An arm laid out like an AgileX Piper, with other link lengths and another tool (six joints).
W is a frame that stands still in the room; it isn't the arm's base.
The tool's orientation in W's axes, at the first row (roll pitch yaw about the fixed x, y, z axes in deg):
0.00 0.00 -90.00
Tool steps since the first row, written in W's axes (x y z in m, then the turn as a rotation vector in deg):
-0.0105 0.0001 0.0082 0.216 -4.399 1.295
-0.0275 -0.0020 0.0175 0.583 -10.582 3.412
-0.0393 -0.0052 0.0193 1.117 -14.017 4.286
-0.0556 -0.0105 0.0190 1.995 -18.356 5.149
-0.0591 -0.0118 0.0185 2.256 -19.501 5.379
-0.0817 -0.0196 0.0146 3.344 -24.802 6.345
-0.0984 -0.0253 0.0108 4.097 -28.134 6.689
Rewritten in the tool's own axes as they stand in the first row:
-0.0001 -0.0105 0.0082 4.399 0.216 1.295
0.0020 -0.0275 0.0175 10.582 0.583 3.412
0.0052 -0.0393 0.0193 14.017 1.117 4.286
0.0105 -0.0556 0.0190 18.356 1.995 5.149
0.0118 -0.0591 0.0185 19.501 2.256 5.379
0.0196 -0.0817 0.0146 24.802 3.344 6.345
0.0253 -0.0984 0.0108 28.134 4.097 6.689

